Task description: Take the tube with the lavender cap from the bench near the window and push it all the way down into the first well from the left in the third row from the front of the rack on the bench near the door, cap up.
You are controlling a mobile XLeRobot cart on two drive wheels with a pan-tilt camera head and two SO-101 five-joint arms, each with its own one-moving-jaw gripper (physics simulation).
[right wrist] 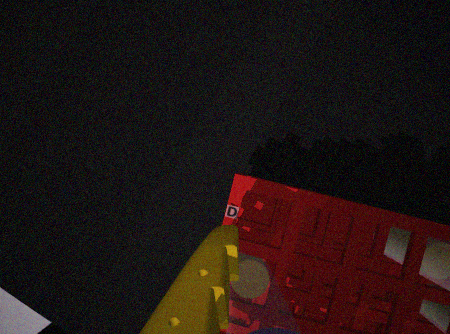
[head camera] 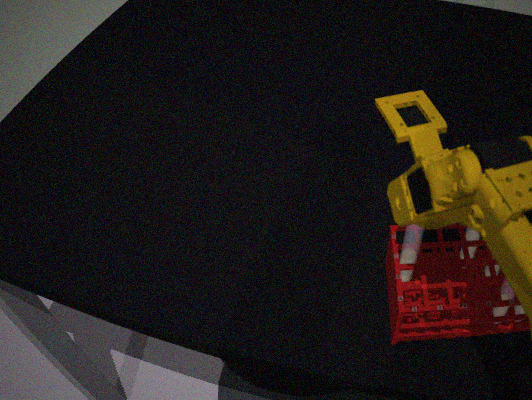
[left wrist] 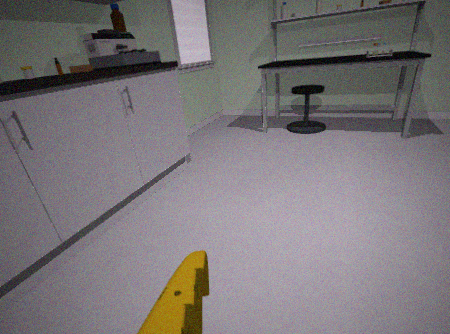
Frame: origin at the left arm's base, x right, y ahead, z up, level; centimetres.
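Seen in the pictures: left end effector, tool point: (left wrist: 207, 266); right end effector, tool point: (right wrist: 238, 245) (head camera: 402, 208).
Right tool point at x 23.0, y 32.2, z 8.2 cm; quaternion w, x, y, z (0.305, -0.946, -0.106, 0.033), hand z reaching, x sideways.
Note:
Pixels of each thing's top centre, then the offset from my right tool point to it. Level surfaces: height alone.
- red rack, middle of its top: (head camera: 501, 260) dy -3.6, dx +9.1, dz -3.8 cm
- translucent pinkish tube, middle of its top: (head camera: 420, 192) dy -1.9, dx +0.8, dz +3.7 cm
- far table, its level: dz -10.5 cm
A red rack (head camera: 393, 305) (right wrist: 240, 186) stands on the black bench top, with the letter D at its left corner in the right wrist view. A translucent pinkish tube (head camera: 411, 246) stands in its left part, its top hidden under my right gripper. A tube with a pale round bottom (right wrist: 251, 278) shows beside the jaw in the right wrist view. A lavender cap cannot be made out. My right gripper (head camera: 417, 217) (right wrist: 231, 237) is over the rack's left side, fully open, one notched jaw in view. My left gripper (left wrist: 200, 260) is fully open over the floor, away from the bench.
Other tubes (head camera: 507, 291) (right wrist: 437, 260) stand in the rack's right part. In the left wrist view, a white cabinet (left wrist: 95, 150) with a dark top is at the left, and a stool (left wrist: 306, 107) stands before a far table (left wrist: 340, 61). A window (left wrist: 191, 32) is behind.

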